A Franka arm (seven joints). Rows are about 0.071 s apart.
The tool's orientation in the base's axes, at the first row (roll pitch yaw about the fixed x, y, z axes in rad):
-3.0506 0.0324 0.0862
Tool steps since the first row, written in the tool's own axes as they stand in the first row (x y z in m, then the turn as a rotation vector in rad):
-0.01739 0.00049 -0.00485 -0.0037 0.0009 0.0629
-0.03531 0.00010 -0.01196 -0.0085 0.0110 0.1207
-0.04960 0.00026 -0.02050 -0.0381 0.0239 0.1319
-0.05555 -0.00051 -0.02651 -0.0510 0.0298 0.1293
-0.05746 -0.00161 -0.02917 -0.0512 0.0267 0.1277
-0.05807 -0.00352 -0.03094 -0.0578 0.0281 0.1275
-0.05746 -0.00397 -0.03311 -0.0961 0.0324 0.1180
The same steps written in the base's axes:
-0.01708 -0.00241 0.00535 -0.0061 0.0043 -0.0626
-0.03467 -0.00419 0.01304 -0.0124 -0.0011 -0.1209
-0.04855 -0.00632 0.02199 -0.0412 -0.0154 -0.1322
-0.05430 -0.00660 0.02823 -0.0535 -0.0226 -0.1298
-0.05618 -0.00591 0.03104 -0.0539 -0.0197 -0.1279
-0.05688 -0.00422 0.03300 -0.0603 -0.0217 -0.1276
-0.05622 -0.00391 0.03518 -0.0977 -0.0301 -0.1173

